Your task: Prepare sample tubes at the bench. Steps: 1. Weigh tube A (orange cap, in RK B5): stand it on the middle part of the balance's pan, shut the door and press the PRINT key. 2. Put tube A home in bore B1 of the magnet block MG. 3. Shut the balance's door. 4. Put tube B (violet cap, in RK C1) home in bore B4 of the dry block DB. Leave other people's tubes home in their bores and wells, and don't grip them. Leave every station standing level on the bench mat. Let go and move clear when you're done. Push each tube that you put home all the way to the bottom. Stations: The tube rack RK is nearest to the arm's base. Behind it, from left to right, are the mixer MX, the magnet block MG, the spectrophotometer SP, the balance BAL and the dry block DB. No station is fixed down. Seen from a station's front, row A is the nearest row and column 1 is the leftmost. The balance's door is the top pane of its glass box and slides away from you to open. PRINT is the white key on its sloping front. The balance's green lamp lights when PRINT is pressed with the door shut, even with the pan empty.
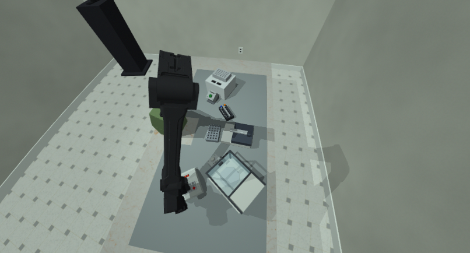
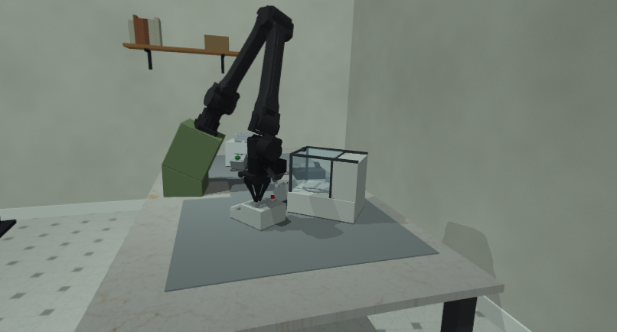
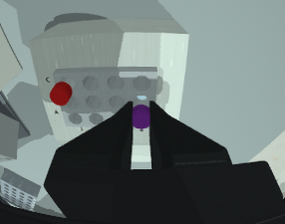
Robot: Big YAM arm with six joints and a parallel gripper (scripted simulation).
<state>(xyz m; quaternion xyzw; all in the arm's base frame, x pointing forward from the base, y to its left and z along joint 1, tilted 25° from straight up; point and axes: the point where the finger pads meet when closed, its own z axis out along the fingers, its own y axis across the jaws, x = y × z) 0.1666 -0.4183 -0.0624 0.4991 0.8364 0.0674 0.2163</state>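
Now: hand 2 cm above the tube B. The rest, counted from my hand: red-capped tube (5 cm ahead, 1 cm to the left, 2 cm below); then balance pan (24 cm ahead, 7 cm to the left, 1 cm below); then dry block DB (1 cm ahead, 3 cm to the left, 5 cm below).
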